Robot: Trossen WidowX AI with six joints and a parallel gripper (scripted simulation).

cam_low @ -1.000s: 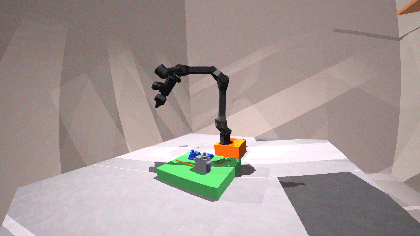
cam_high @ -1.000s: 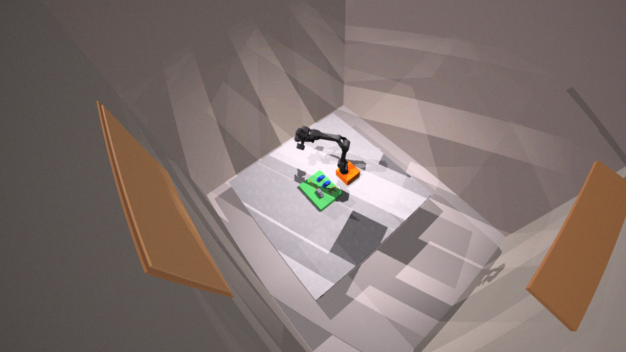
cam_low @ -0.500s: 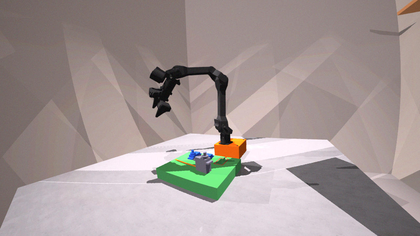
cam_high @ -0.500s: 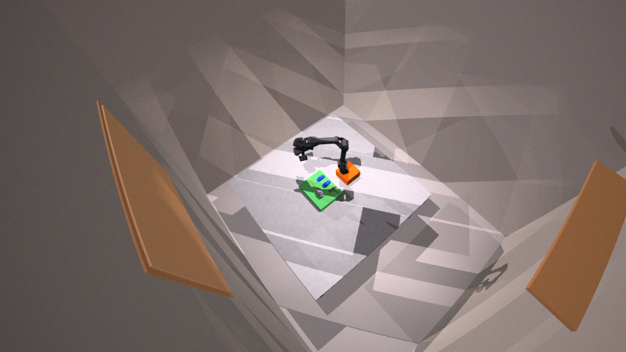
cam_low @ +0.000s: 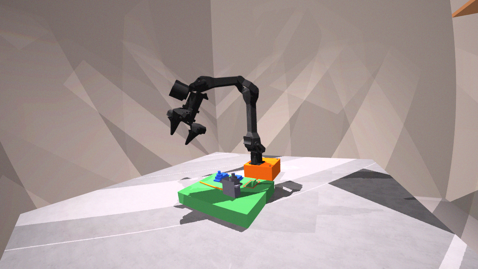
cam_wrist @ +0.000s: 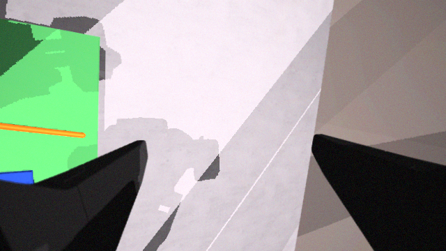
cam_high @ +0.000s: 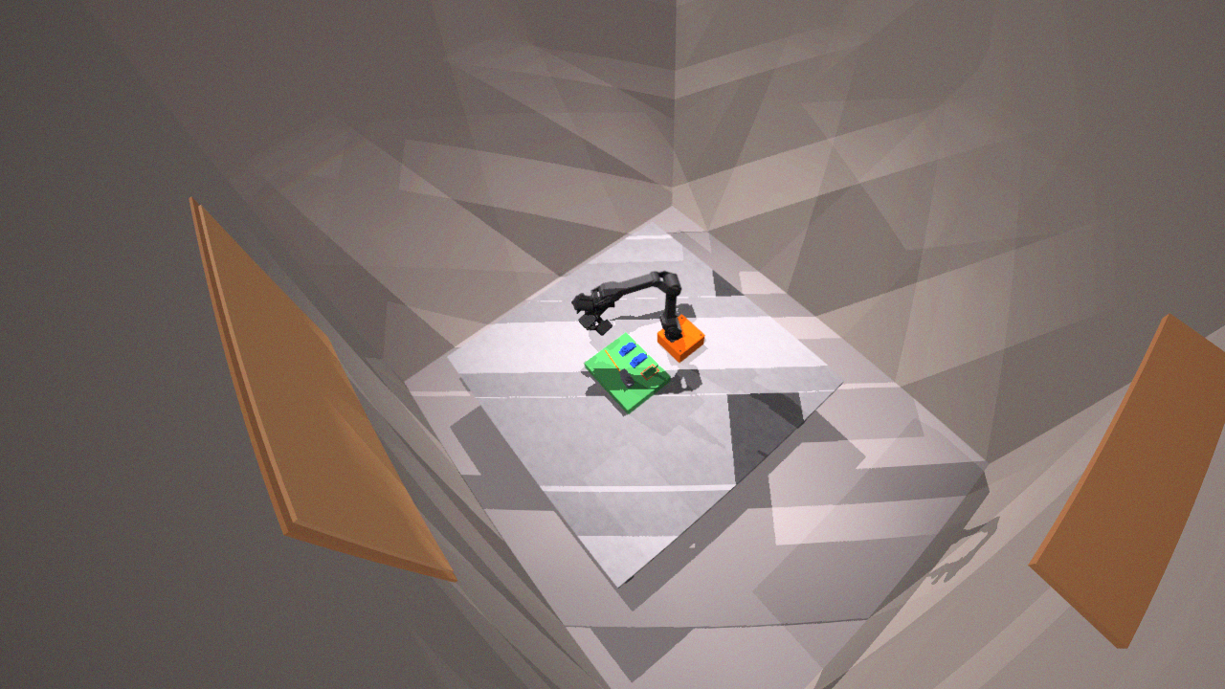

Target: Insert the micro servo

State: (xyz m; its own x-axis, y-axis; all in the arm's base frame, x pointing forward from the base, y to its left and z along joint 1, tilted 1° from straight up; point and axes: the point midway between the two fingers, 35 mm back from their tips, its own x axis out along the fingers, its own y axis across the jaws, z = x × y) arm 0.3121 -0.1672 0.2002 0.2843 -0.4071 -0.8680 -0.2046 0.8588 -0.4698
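Now: gripper tip 2 cm past the green deck, 20 cm to the right of it and 21 cm above it.
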